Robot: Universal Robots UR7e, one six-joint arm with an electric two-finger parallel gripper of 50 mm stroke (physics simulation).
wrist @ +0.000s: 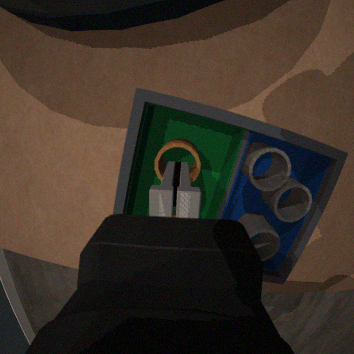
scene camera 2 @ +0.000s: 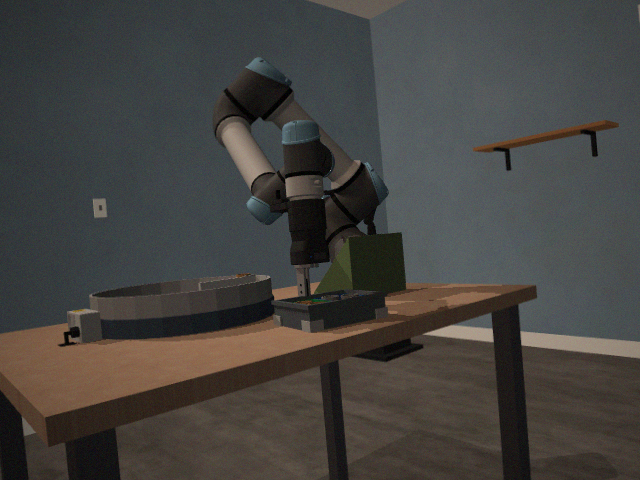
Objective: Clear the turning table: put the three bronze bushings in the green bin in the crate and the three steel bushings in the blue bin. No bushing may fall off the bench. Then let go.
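Seen in the pictures: gripper, fingertip midpoint: point(wrist: 177, 174) point(scene camera 2: 304, 296); arm's base, origin of the base link: point(scene camera 2: 359, 262).
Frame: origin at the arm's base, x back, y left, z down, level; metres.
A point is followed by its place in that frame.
Note:
My gripper point(scene camera 2: 303, 293) @(x -0.391, y 0.204, z 0.034 m) point(wrist: 177, 174) @(x -0.391, y 0.204, z 0.034 m) is shut with nothing held. It points down over the green bin point(wrist: 187, 128) @(x -0.386, y 0.171, z 0.084 m) of the grey crate point(scene camera 2: 351, 311) @(x -0.357, y 0.298, z 0.066 m) point(wrist: 200, 113) @(x -0.377, y 0.156, z 0.040 m), its tips in front of an upright bronze bushing point(wrist: 177, 143) @(x -0.393, y 0.181, z 0.046 m) in the wrist view. A bit of bronze shows between the finger bases; the fingers and gripper body hide the rest of that bin. In the blue bin point(wrist: 314, 170) @(x -0.258, y 0.197, z 0.064 m), two steel bushings point(wrist: 287, 170) @(x -0.297, y 0.195, z 0.046 m) point(wrist: 308, 203) @(x -0.267, y 0.225, z 0.046 m) show open ends and a third steel bushing point(wrist: 255, 222) @(x -0.311, y 0.254, z 0.060 m) lies tilted. The turning table point(scene camera 2: 180, 311) @(x -0.583, y 0.041, z 0.042 m) has a small bronze-coloured thing point(scene camera 2: 242, 274) @(x -0.305, y -0.141, z -0.001 m) showing over its far rim.
A grey box with a crank point(scene camera 2: 85, 326) @(x -0.724, y -0.100, z 0.058 m) stands at the turning table's left. A green wedge-shaped block point(scene camera 2: 377, 262) @(x -0.015, y 0.080, z 0.000 m) stands behind the crate, near the arm's base. The crate is close to the front edge of the bench point(scene camera 2: 206, 373) @(x -0.712, y 0.356, z 0.090 m).

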